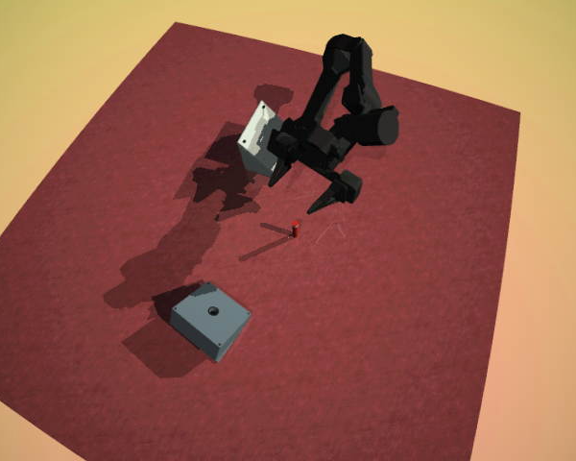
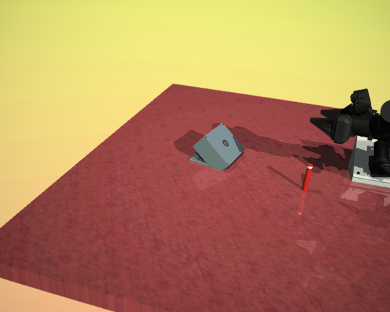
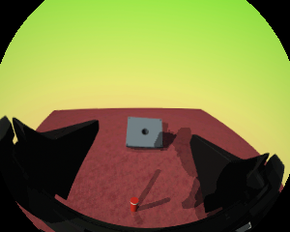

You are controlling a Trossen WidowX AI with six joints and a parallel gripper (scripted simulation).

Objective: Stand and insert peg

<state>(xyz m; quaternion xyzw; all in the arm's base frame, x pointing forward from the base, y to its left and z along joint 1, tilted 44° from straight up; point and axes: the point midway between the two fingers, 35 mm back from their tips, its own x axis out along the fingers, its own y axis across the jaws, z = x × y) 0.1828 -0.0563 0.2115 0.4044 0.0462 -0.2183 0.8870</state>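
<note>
The red peg lies 160 mm below my gripper tip, 10 mm to the left of it and 10 mm behind it. Round my gripper tip: grey sloped panel: 240 mm ahead, 180 mm below, 120 mm to the right.
</note>
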